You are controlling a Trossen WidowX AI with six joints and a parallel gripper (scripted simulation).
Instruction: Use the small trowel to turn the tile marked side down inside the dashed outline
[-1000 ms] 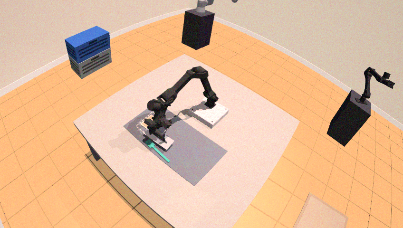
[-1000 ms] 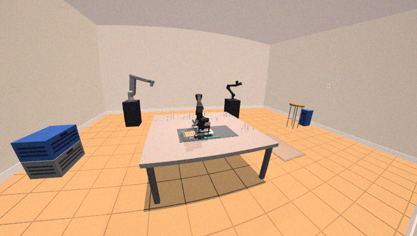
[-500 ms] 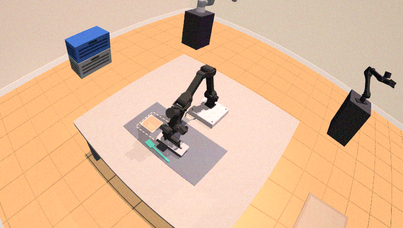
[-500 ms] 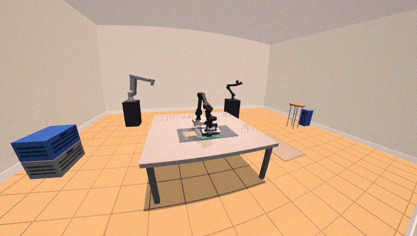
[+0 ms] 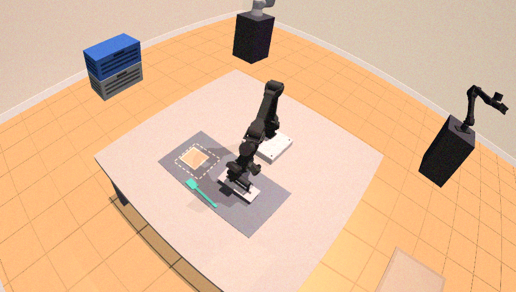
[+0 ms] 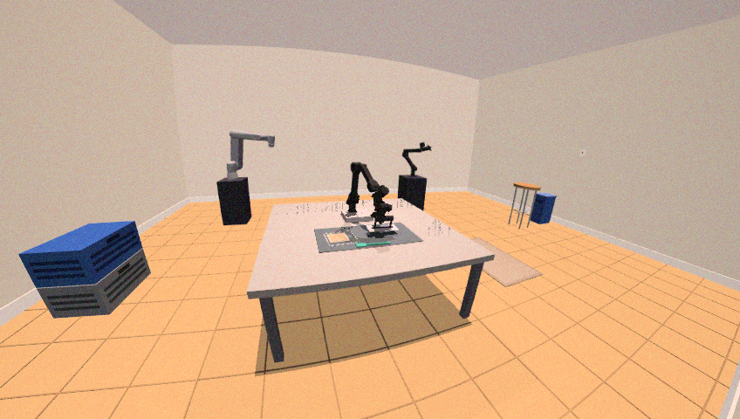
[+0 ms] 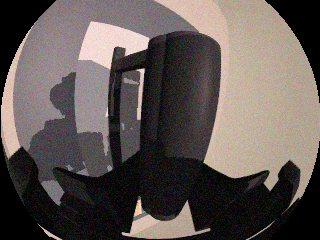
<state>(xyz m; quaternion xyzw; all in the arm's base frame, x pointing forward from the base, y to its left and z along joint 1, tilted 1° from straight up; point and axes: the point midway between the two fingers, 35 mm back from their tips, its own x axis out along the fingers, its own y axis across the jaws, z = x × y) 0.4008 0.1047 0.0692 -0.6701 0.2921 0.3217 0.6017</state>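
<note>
Right now the grey mat is 2 cm behind my gripper tip, 9 cm to the right of it and 10 cm below it. From my gripper tip the other things lie so: teal trowel 12 cm ahead, 11 cm to the right, 8 cm below; then tile 1 cm behind, 28 cm to the right, 8 cm below.
</note>
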